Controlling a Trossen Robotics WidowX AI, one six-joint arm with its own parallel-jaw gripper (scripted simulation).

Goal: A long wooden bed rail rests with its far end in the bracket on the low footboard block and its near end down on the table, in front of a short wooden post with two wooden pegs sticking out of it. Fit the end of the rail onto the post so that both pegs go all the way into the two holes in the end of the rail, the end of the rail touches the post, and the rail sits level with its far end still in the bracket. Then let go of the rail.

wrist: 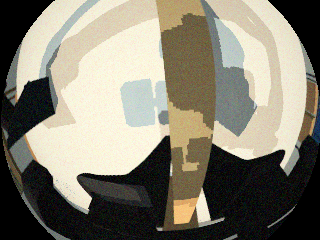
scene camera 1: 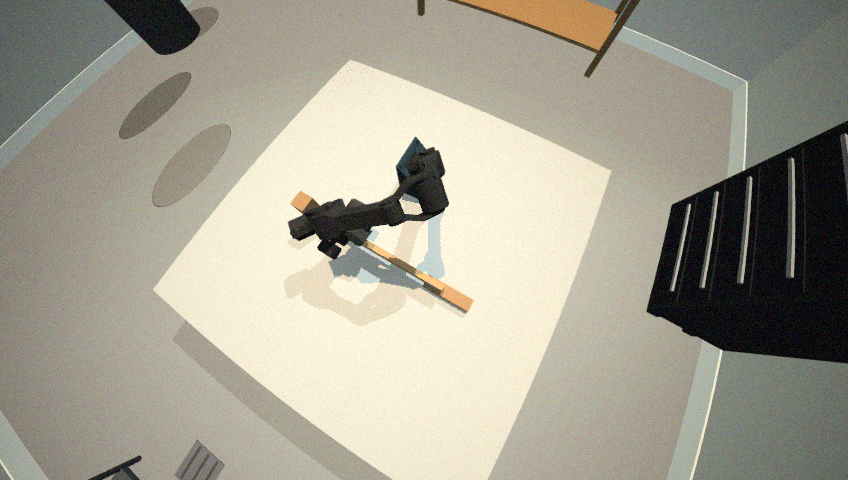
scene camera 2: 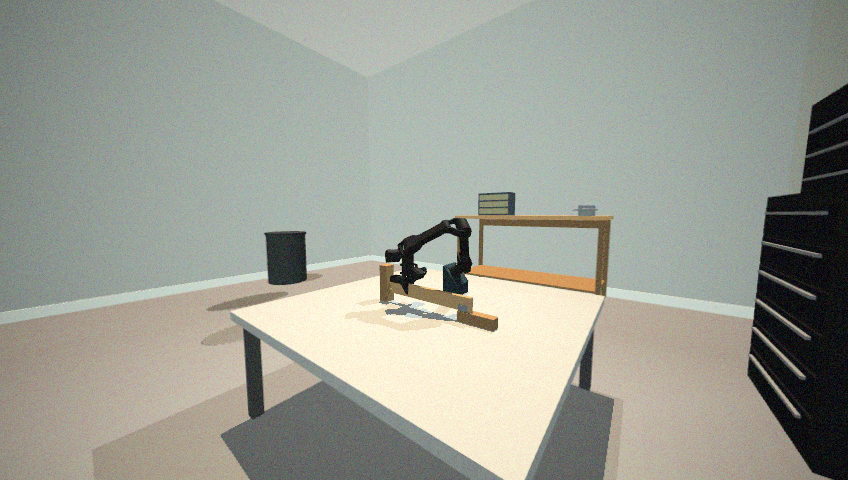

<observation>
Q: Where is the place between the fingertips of my gripper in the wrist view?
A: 180,139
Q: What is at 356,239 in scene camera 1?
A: My gripper.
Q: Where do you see a wooden rail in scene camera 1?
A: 411,270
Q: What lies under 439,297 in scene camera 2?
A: A wooden rail.
</observation>
